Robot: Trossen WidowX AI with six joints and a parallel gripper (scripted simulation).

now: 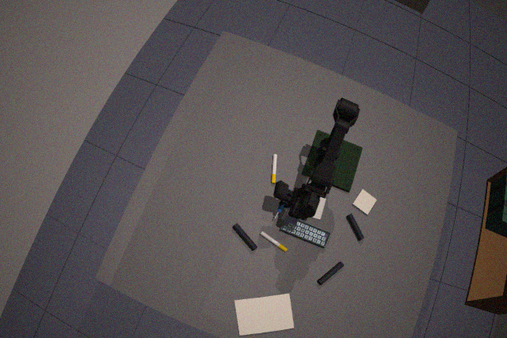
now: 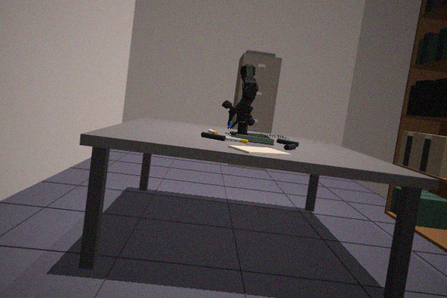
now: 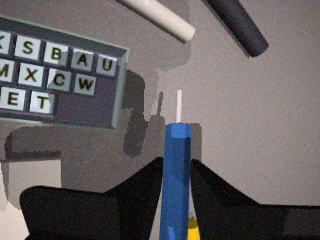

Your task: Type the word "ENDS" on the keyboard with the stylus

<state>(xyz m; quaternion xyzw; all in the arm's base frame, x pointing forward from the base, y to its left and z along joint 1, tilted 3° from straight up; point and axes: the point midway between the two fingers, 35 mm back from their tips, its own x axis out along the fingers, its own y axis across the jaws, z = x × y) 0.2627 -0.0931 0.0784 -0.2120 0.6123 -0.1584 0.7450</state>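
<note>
My gripper tip is 1 cm short of the stylus. Also, from my gripper tip: white paper sheet: 43 cm ahead, 8 cm to the left, 5 cm below; white notepad: 6 cm behind, 12 cm to the left, 5 cm below; grey stylus tip: 4 cm ahead, 1 cm to the right, 1 cm below.
</note>
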